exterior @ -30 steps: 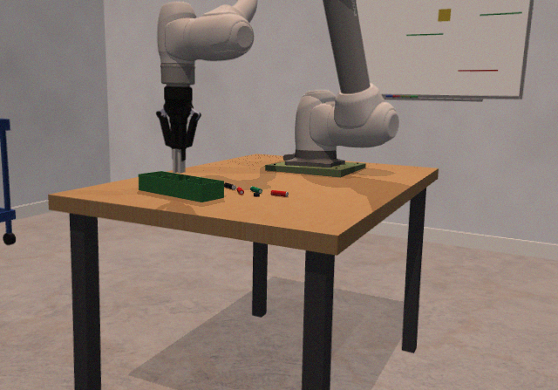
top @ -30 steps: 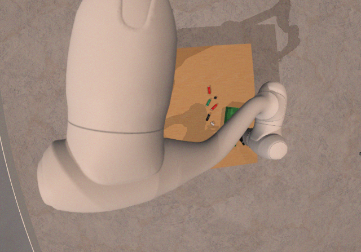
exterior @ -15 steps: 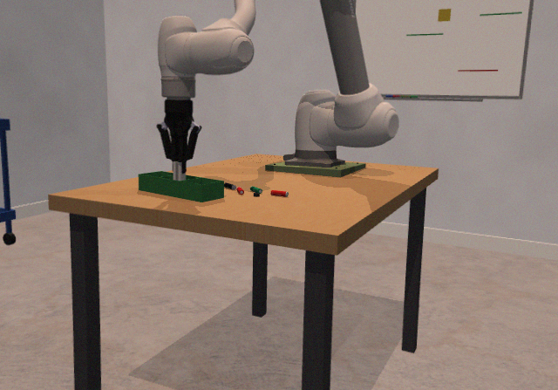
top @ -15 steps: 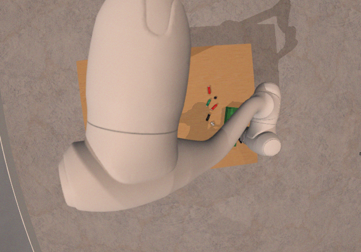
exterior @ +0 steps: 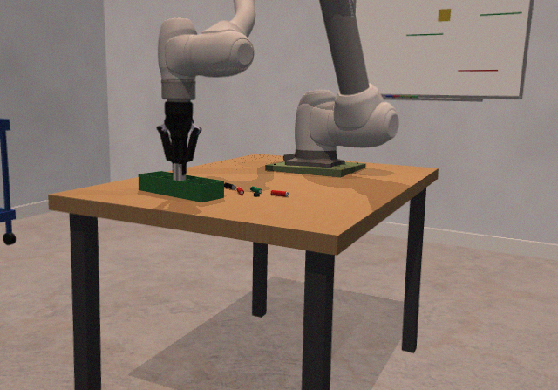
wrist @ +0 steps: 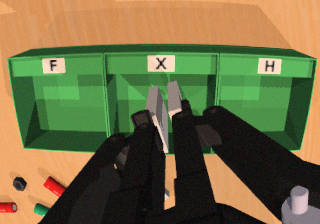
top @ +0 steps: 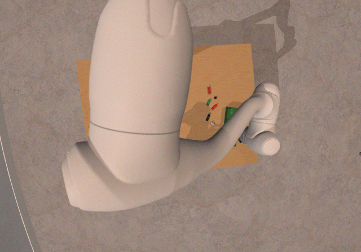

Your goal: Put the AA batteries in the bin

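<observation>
Right now my hand is 3 cm above the green bin row. From my hand the other things lie so: small white block: 12 cm behind, 4 cm to the left, 4 cm below; green AA battery: 17 cm to the left, 13 cm behind, 5 cm below; black AA battery: 14 cm behind, 8 cm to the left, 5 cm below.
</observation>
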